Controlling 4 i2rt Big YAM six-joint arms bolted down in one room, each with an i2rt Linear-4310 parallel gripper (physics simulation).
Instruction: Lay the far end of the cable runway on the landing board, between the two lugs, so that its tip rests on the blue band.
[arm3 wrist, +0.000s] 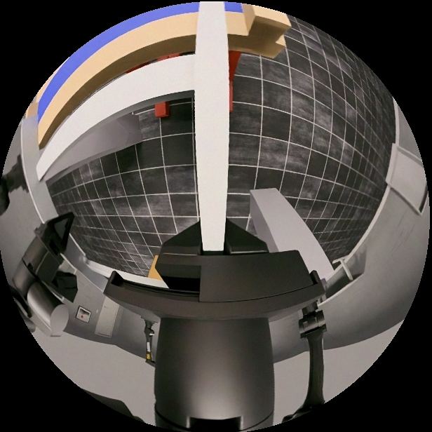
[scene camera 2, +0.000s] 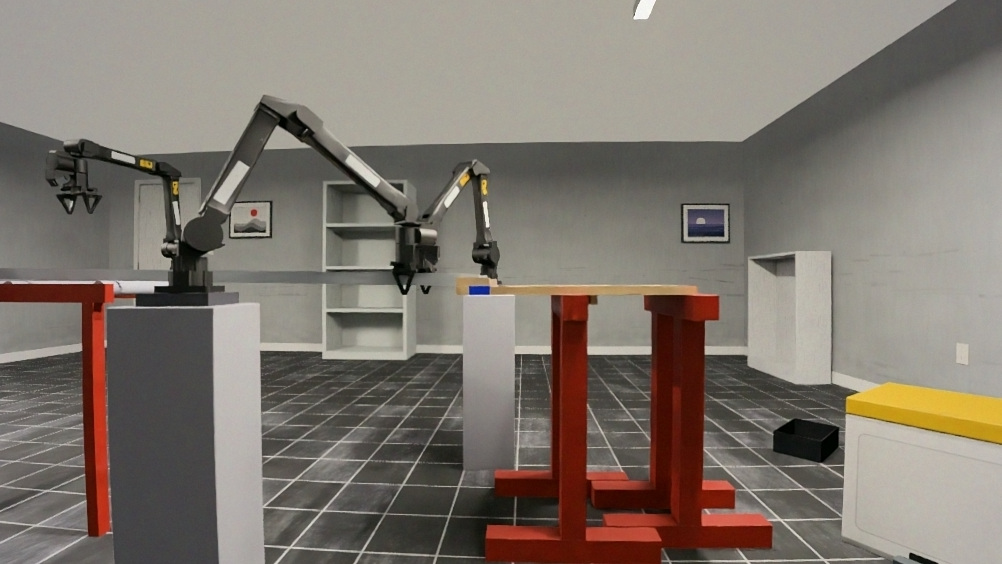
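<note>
The pale cable runway (arm3 wrist: 212, 125) (scene camera 2: 301, 277) is a long strip with a crosspiece. My arm3 gripper (arm3 wrist: 214, 230) is shut on its near part. In the arm3 wrist view, the strip runs up across the wooden landing board (arm3 wrist: 150, 34) (scene camera 2: 596, 288) and its blue band (arm3 wrist: 175, 9) (scene camera 2: 479, 290). A wooden block (arm3 wrist: 265, 27), seemingly a lug, stands right of the strip. Contact with the band cannot be told. In scene camera 2, the middle arm's gripper (scene camera 2: 414, 288) has spread fingers beside the runway; the far-left arm's gripper (scene camera 2: 79, 204) is spread and raised.
Red trestles (scene camera 2: 573, 420) carry the board. A pale pedestal (scene camera 2: 488, 378) stands under its left end as seen. A grey pedestal (scene camera 2: 161, 420) carries the large arm. Another red trestle (scene camera 2: 96, 420) stands at the left. A black bin (scene camera 2: 804, 441) is on the floor.
</note>
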